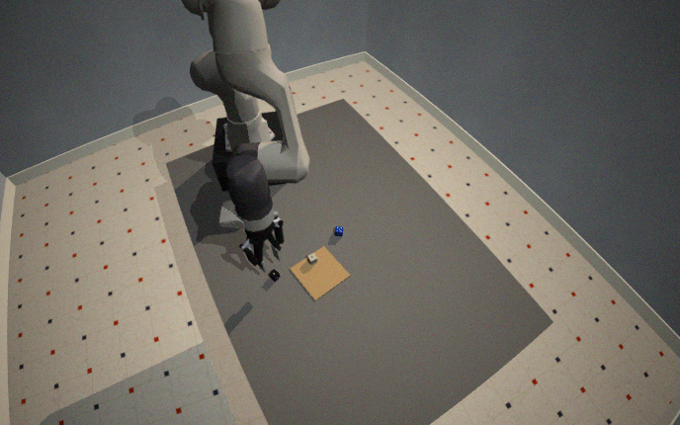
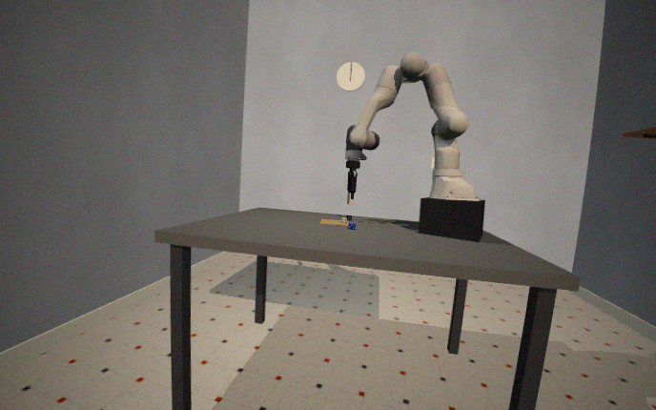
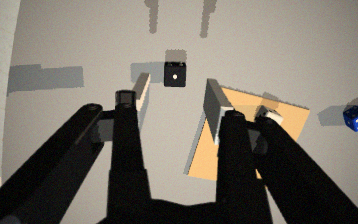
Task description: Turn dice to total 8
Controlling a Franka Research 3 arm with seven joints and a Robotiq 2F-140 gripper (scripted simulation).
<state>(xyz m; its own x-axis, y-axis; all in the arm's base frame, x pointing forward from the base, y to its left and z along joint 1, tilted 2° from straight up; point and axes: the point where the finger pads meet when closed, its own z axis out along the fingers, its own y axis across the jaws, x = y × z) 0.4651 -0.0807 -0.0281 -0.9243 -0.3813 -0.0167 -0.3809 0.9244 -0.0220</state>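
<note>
My hand is 100 mm above the black die. The rest, counted from my hand: blue die: 60 mm behind, 260 mm to the left, 100 mm below; then white die: 130 mm to the left, 100 mm below; then tan mat: 50 mm ahead, 140 mm to the left, 120 mm below.
</note>
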